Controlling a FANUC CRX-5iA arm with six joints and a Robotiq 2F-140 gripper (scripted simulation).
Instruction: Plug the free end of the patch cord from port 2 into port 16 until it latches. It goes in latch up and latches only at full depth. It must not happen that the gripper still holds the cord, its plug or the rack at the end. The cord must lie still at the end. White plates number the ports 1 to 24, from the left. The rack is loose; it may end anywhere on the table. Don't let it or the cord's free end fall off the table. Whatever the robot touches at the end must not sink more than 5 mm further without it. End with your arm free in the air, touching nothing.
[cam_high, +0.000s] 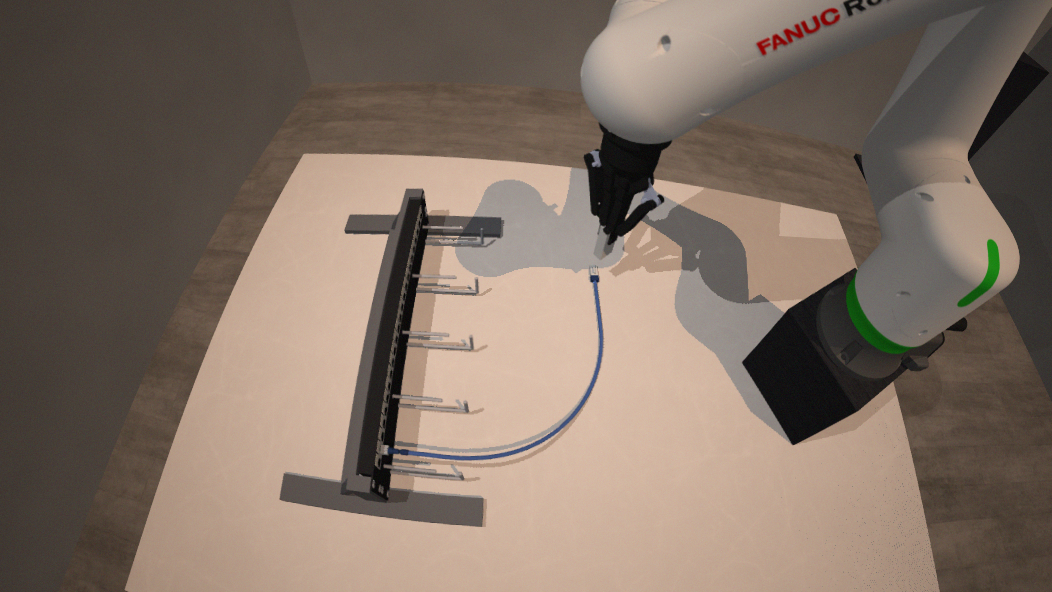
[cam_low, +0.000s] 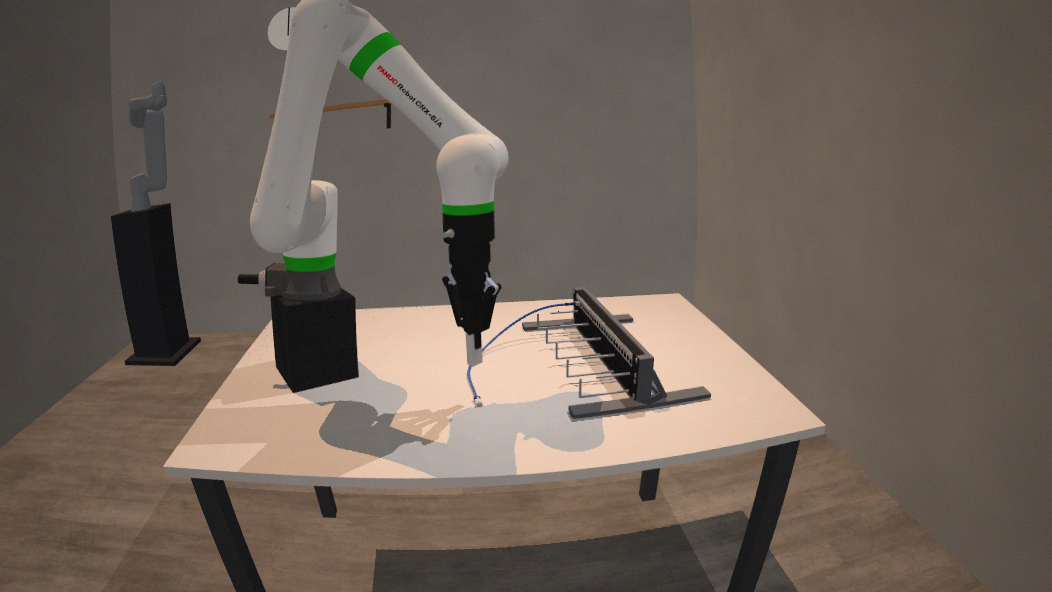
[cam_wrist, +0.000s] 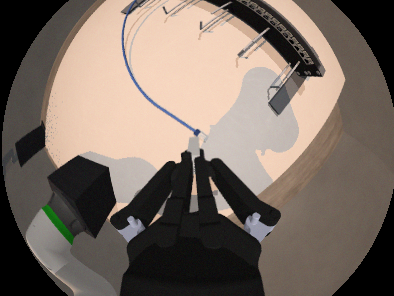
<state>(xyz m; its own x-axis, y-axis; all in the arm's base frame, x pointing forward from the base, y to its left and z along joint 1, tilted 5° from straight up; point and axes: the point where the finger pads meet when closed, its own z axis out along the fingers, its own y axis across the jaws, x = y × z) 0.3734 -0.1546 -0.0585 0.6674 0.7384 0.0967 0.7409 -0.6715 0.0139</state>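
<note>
The plug lies 110 mm below my hand and 20 mm to the right of it.
</note>
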